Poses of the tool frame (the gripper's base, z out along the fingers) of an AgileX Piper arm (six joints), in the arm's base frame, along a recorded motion.
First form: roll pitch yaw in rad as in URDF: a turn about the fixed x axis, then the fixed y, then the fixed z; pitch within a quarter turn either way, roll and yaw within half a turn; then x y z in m.
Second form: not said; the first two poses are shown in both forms.
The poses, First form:
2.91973 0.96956 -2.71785 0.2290 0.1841 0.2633
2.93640 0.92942 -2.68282 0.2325 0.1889 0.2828
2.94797 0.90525 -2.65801 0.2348 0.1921 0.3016
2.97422 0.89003 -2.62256 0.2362 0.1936 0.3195
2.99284 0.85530 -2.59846 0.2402 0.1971 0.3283
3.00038 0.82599 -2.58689 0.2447 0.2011 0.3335
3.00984 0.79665 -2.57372 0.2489 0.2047 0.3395
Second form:
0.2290 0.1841 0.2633 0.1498 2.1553 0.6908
0.2325 0.1889 0.2828 0.1510 2.1966 0.7129
0.2348 0.1921 0.3016 0.1499 2.2218 0.7279
0.2362 0.1936 0.3195 0.1341 2.2403 0.7331
0.2402 0.1971 0.3283 0.1281 2.2767 0.7391
0.2447 0.2011 0.3335 0.1290 2.3065 0.7457
0.2489 0.2047 0.3395 0.1277 2.3365 0.7511

